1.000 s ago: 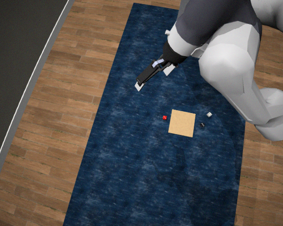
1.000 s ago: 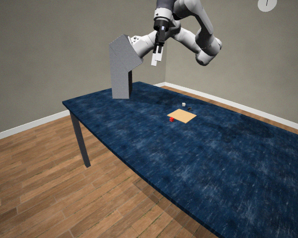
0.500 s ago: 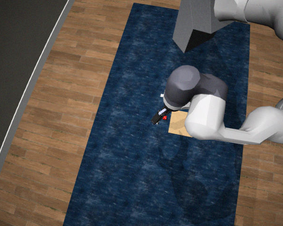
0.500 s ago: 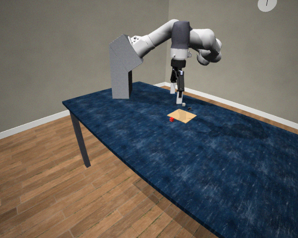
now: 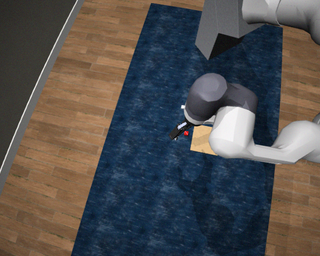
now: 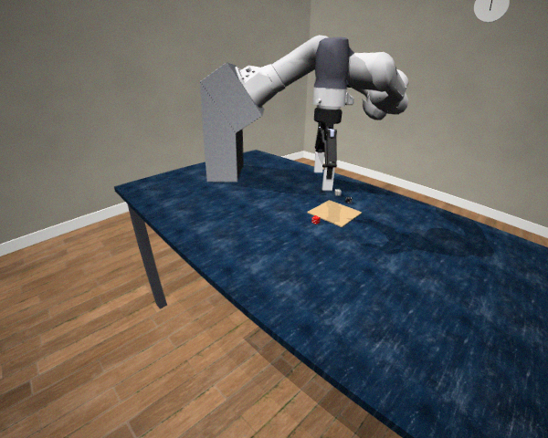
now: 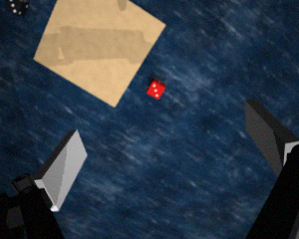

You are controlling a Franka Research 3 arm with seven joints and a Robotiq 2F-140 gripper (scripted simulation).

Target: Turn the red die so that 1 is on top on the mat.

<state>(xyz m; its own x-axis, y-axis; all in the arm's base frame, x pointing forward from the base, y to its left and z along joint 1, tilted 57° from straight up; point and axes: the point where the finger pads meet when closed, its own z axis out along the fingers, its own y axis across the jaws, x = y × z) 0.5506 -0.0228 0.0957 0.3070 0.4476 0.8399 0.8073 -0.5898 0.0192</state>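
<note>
Now: the red die 15 cm below my hand and 1 cm behind it. The rest, counted from my hand: white die (20 cm to the left, 18 cm behind, 15 cm below); then black die (20 cm to the left, 15 cm below, 10 cm behind); then tan mat (16 cm below, 10 cm to the left, 5 cm behind).
</note>
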